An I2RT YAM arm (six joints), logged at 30 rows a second.
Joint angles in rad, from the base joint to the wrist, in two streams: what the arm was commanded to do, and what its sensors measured. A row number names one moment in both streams.
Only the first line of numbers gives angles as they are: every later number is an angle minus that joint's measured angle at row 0.
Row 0, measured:
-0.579, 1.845, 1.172, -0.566, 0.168, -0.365
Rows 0 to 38, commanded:
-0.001, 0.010, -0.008, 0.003, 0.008, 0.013
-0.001, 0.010, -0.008, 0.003, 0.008, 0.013
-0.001, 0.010, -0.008, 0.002, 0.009, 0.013
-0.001, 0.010, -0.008, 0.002, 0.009, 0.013
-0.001, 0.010, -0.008, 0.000, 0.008, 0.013
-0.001, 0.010, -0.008, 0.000, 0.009, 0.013
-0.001, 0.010, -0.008, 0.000, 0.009, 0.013
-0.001, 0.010, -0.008, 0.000, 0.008, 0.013
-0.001, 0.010, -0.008, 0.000, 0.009, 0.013
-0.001, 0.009, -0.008, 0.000, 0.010, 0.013
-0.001, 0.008, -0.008, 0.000, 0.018, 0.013
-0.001, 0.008, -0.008, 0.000, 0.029, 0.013
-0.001, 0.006, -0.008, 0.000, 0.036, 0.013
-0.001, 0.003, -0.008, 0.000, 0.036, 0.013
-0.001, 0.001, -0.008, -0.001, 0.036, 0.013
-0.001, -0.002, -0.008, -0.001, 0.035, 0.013
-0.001, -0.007, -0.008, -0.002, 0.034, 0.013
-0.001, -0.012, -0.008, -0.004, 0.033, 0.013
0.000, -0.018, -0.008, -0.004, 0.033, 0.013
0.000, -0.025, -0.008, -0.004, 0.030, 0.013
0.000, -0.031, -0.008, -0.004, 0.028, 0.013
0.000, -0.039, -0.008, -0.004, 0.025, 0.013
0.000, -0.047, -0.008, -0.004, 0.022, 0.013
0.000, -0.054, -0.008, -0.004, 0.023, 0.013
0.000, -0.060, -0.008, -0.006, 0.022, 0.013
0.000, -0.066, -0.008, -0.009, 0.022, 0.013
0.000, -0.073, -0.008, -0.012, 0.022, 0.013
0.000, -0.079, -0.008, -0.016, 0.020, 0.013
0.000, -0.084, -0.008, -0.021, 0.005, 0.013
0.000, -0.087, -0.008, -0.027, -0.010, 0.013
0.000, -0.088, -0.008, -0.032, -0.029, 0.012
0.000, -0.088, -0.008, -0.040, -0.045, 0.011
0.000, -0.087, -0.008, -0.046, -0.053, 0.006
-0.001, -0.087, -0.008, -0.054, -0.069, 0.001
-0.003, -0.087, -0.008, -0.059, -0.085, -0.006
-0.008, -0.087, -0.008, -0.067, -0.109, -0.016
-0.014, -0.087, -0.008, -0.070, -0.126, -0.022
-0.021, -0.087, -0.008, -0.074, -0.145, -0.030
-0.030, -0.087, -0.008, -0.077, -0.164, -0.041
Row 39, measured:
-0.009, -0.065, 0.000, -0.066, -0.078, -0.009
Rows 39 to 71, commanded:
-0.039, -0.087, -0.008, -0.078, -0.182, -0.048
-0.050, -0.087, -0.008, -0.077, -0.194, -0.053
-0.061, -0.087, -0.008, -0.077, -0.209, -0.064
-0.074, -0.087, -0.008, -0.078, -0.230, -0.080
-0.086, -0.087, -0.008, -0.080, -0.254, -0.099
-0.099, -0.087, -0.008, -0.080, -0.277, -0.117
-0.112, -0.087, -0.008, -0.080, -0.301, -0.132
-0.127, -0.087, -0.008, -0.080, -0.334, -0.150
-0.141, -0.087, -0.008, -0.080, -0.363, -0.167
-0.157, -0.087, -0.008, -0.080, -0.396, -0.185
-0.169, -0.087, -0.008, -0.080, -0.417, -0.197
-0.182, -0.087, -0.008, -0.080, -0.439, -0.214
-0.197, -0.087, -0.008, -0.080, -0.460, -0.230
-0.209, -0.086, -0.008, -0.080, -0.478, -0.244
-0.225, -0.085, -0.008, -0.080, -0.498, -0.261
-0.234, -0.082, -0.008, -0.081, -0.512, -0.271
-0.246, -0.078, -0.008, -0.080, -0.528, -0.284
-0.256, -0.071, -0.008, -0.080, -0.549, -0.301
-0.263, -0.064, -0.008, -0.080, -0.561, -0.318
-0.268, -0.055, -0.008, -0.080, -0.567, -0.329
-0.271, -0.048, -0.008, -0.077, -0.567, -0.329
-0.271, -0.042, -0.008, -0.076, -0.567, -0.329
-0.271, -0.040, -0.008, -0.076, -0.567, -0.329
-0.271, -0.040, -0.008, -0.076, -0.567, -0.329
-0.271, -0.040, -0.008, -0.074, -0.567, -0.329
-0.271, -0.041, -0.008, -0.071, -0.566, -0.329
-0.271, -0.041, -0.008, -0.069, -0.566, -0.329
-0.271, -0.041, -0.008, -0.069, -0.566, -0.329
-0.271, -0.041, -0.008, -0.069, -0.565, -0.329
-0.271, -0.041, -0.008, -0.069, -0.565, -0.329
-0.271, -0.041, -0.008, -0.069, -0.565, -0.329
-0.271, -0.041, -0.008, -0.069, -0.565, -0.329
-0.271, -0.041, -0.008, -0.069, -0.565, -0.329
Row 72, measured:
-0.273, -0.055, 0.000, -0.065, -0.538, -0.319
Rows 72 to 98, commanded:
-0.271, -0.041, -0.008, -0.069, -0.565, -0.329
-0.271, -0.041, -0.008, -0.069, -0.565, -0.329
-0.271, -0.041, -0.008, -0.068, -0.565, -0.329
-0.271, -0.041, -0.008, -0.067, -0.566, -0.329
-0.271, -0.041, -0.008, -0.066, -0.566, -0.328
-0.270, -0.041, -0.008, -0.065, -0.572, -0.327
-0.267, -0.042, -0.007, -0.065, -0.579, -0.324
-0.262, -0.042, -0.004, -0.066, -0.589, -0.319
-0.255, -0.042, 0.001, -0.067, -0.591, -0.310
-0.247, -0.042, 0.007, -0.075, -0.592, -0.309
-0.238, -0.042, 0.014, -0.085, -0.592, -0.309
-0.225, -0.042, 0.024, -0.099, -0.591, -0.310
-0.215, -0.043, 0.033, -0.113, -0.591, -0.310
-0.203, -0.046, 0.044, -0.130, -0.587, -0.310
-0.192, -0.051, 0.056, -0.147, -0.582, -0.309
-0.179, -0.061, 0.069, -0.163, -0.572, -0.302
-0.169, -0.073, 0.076, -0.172, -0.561, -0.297
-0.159, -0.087, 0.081, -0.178, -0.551, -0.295
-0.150, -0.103, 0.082, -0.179, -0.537, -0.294
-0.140, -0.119, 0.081, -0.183, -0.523, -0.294
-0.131, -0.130, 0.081, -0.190, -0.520, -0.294
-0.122, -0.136, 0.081, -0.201, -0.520, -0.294
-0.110, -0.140, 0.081, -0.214, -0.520, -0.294
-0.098, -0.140, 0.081, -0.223, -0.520, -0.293
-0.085, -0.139, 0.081, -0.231, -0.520, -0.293
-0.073, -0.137, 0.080, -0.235, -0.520, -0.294
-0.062, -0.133, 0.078, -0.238, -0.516, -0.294
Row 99, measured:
-0.094, -0.130, 0.060, -0.227, -0.522, -0.293
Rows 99 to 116, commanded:
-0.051, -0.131, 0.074, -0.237, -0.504, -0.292
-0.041, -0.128, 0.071, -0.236, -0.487, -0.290
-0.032, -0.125, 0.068, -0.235, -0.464, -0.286
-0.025, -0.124, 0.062, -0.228, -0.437, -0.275
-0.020, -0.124, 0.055, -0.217, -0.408, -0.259
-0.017, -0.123, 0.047, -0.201, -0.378, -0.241
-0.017, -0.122, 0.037, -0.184, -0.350, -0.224
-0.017, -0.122, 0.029, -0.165, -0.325, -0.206
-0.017, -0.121, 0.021, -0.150, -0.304, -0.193
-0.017, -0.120, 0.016, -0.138, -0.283, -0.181
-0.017, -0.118, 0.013, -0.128, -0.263, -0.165
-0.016, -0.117, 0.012, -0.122, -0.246, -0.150
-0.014, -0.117, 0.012, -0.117, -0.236, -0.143
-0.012, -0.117, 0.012, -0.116, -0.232, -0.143
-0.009, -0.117, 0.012, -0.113, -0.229, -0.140
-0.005, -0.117, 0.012, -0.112, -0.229, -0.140
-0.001, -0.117, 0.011, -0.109, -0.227, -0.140
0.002, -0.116, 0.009, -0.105, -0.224, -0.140
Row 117, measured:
-0.014, -0.129, 0.025, -0.110, -0.259, -0.170
